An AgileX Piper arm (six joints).
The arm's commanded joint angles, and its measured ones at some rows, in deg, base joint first. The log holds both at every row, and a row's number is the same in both.
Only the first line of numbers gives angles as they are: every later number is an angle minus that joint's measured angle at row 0.
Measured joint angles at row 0:
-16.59 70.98 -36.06 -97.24 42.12 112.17
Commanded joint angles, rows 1 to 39:
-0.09 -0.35 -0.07 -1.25 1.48 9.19
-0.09 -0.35 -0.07 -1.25 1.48 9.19
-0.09 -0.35 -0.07 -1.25 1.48 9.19
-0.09 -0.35 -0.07 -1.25 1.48 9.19
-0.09 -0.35 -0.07 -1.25 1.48 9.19
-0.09 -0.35 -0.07 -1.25 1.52 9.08
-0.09 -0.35 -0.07 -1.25 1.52 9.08
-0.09 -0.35 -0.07 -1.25 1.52 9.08
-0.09 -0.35 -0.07 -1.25 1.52 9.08
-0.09 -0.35 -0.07 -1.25 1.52 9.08
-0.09 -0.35 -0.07 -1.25 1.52 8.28
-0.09 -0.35 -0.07 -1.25 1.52 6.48
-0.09 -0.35 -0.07 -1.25 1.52 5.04
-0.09 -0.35 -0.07 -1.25 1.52 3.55
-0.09 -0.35 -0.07 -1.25 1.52 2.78
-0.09 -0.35 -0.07 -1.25 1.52 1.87
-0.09 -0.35 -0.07 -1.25 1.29 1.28
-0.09 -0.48 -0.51 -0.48 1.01 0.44
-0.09 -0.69 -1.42 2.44 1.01 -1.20
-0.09 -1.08 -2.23 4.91 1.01 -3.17
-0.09 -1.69 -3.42 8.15 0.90 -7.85
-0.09 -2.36 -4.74 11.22 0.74 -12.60
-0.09 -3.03 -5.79 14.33 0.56 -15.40
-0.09 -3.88 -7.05 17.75 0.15 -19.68
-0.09 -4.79 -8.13 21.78 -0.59 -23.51
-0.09 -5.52 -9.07 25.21 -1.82 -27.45
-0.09 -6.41 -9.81 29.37 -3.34 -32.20
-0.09 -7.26 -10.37 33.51 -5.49 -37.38
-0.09 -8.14 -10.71 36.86 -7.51 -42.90
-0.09 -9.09 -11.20 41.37 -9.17 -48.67
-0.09 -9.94 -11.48 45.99 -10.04 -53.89
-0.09 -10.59 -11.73 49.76 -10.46 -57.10
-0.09 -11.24 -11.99 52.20 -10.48 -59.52
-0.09 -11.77 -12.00 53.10 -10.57 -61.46
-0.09 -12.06 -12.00 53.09 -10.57 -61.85
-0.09 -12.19 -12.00 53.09 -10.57 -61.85
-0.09 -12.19 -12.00 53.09 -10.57 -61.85
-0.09 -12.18 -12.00 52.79 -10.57 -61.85
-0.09 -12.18 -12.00 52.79 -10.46 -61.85
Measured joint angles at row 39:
0.00 -11.33 -11.63 52.95 -10.96 -59.60
